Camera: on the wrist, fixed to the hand. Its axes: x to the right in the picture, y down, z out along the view.
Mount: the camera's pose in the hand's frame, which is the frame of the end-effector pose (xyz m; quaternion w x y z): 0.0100 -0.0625 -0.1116 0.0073 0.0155 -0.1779 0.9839
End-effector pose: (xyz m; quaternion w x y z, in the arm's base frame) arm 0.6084 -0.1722 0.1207 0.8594 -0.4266 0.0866 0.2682
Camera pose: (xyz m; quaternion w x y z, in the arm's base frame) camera 0.6592 -0.2861 0.0905 0.2356 -0.1431 -0.2716 -0.9221
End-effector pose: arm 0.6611 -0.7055 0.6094 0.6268 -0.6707 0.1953 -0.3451
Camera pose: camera 0.5783 -0.7826 0.6699 0.3893 0.1356 0.5445 0.7305
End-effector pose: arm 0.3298 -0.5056 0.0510 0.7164 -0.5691 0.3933 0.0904
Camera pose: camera 0.3212 -0.6287 0.0861 0.0049 -0.4100 -0.4368 -0.8007
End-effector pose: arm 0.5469 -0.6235 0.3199 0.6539 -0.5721 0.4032 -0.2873
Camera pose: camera 0.4618 -0.7008 0.3769 0.3680 0.3516 0.4451 0.7368
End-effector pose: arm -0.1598 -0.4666 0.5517 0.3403 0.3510 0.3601 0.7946
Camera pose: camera -0.2366 -0.4640 0.4490 0.7207 -0.5035 0.3909 -0.2726
